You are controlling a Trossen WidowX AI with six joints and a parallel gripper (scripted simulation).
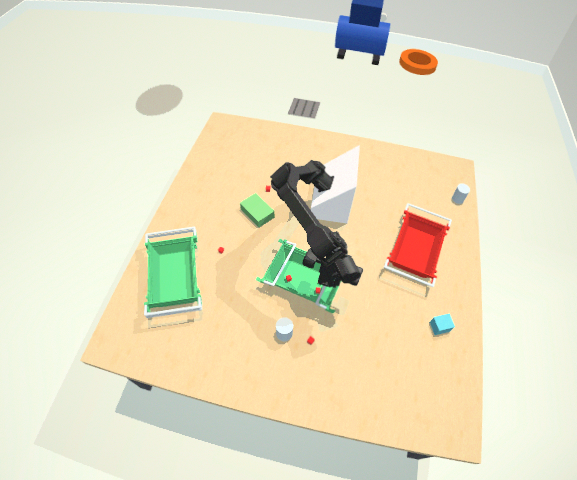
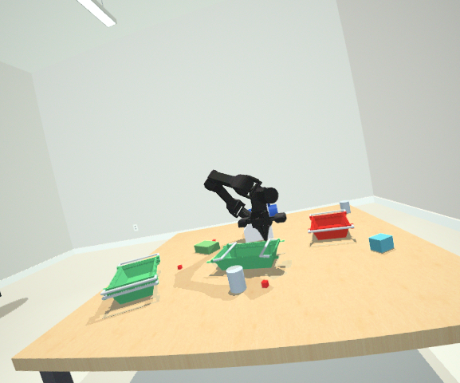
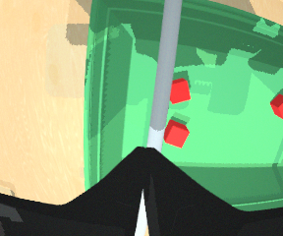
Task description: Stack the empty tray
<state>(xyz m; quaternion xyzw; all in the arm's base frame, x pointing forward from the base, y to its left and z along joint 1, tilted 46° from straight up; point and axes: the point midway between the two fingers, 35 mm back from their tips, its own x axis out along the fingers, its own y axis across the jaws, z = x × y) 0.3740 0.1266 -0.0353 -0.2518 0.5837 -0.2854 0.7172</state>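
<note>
My gripper tip is now 27 cm past the red tray, 28 cm to the right of it and 4 cm above it. The rest, counted from my gripper tip: cyan cube: 1 cm ahead, 41 cm to the left, 6 cm below; flat green block: 24 cm behind, 35 cm to the right, 7 cm below.
</note>
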